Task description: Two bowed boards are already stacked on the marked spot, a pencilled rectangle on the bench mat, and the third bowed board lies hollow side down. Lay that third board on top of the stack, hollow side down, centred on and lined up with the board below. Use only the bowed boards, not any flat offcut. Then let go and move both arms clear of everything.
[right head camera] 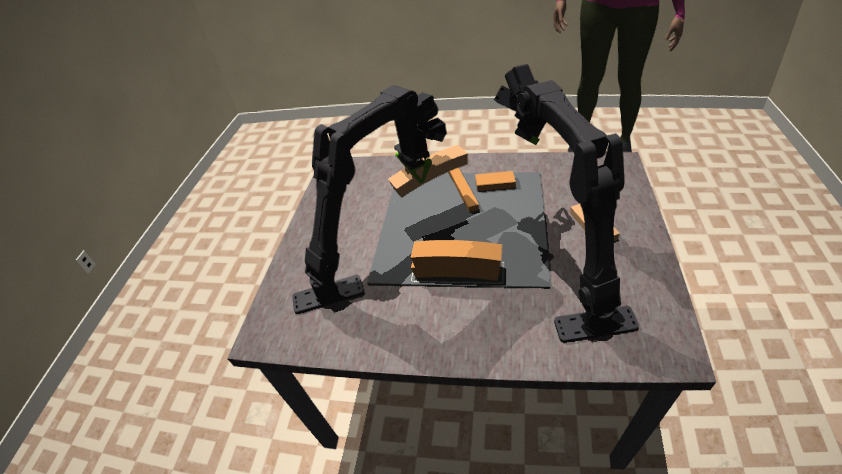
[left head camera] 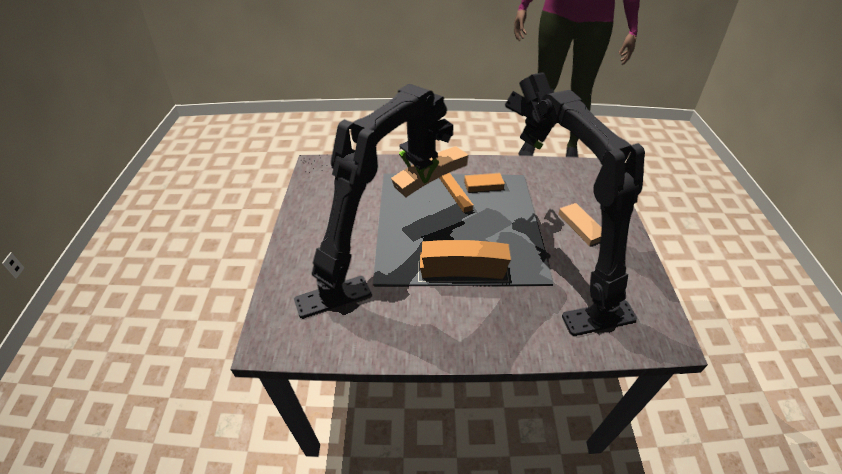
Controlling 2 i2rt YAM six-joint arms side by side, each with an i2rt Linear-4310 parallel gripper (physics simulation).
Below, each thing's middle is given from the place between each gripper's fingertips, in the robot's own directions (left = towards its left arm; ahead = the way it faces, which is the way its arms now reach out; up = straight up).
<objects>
The bowed board (right head camera: 403,182) lies 3 cm to the right of my left hand, 3 cm ahead of it and 1 cm above it. From my left hand the other things lie so: grey bench mat (right head camera: 519,226) 18 cm below, 13 cm to the right, 8 cm behind.
The bowed board is 11 cm behind my right hand, 32 cm to the left of it and 11 cm below it. The rest, counted from my right hand: grey bench mat (22 cm behind, 22 cm to the left, 30 cm below).
</objects>
